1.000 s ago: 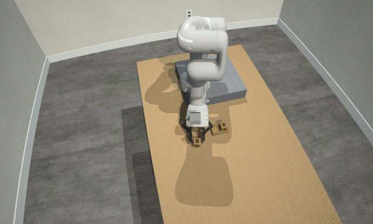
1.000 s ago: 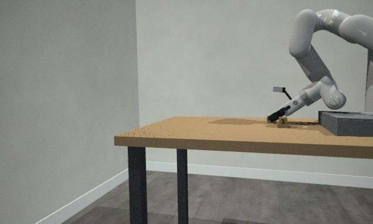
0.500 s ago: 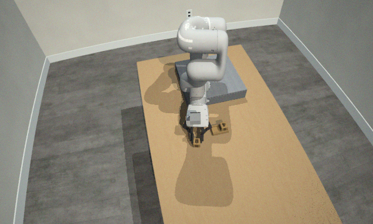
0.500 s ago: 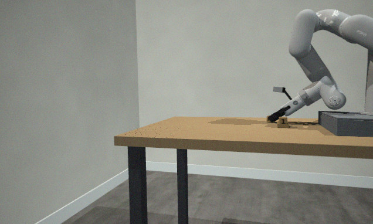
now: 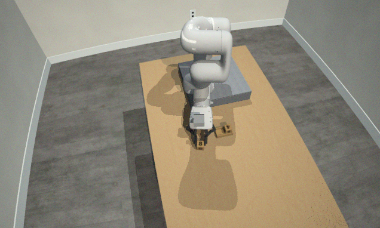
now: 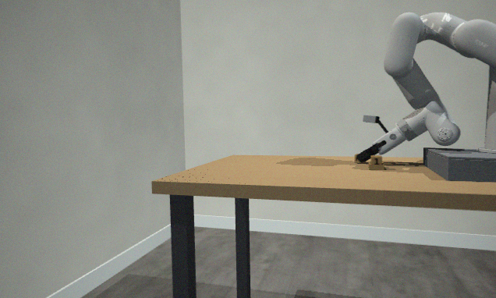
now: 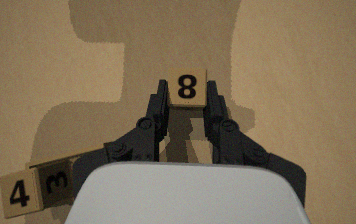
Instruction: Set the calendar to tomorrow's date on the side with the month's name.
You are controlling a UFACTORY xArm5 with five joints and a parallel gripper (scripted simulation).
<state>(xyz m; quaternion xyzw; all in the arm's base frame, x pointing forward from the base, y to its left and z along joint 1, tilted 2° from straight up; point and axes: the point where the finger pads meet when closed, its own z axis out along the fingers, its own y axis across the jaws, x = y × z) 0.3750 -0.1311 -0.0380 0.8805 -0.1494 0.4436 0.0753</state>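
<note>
Now: hand 30 mm past the wooden tray, 120 mm to the right of it and 20 mm above it. The rest, counted from my hand: wooden cube (20 mm ahead, 10 mm to the right, 10 mm below).
</note>
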